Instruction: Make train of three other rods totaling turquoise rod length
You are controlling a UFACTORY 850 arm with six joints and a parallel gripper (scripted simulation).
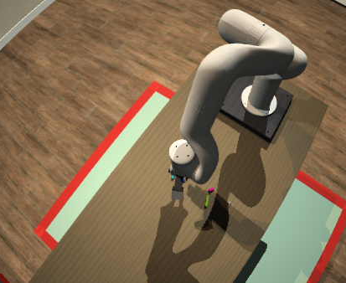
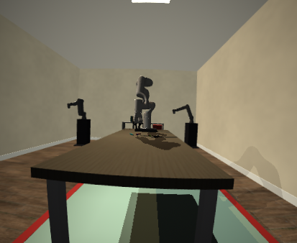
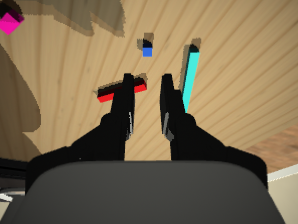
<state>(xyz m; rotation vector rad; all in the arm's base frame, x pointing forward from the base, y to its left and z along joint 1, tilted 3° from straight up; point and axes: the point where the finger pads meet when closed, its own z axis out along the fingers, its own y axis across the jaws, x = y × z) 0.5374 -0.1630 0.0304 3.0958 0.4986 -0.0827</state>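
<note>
Right now the blue rod is 80 mm below my hand. Round my hand: turquoise rod (80 mm below, 70 mm to the right, 30 mm behind); red rod (80 mm below, 70 mm behind, 10 mm to the left); magenta rod (130 mm to the left, 80 mm below, 20 mm behind).
</note>
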